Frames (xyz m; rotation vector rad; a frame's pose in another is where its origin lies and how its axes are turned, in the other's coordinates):
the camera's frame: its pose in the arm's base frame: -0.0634 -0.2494 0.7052 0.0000 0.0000 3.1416
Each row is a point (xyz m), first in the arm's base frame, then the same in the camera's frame.
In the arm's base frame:
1: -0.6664 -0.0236 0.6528
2: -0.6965 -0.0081 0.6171
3: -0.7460 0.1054 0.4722
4: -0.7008 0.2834 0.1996
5: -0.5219 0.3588 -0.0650
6: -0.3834 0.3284 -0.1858
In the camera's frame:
1: 0.6030 -0.2258 -0.0524
2: 0.6331 -0.2413 -0.0881
3: 0.6826 -0.3548 -0.2330
4: 0.6374 -0.5328 -0.5056
5: 0.4585 -0.6082 -0.7702
6: 0.3200 -0.5778 -0.8910

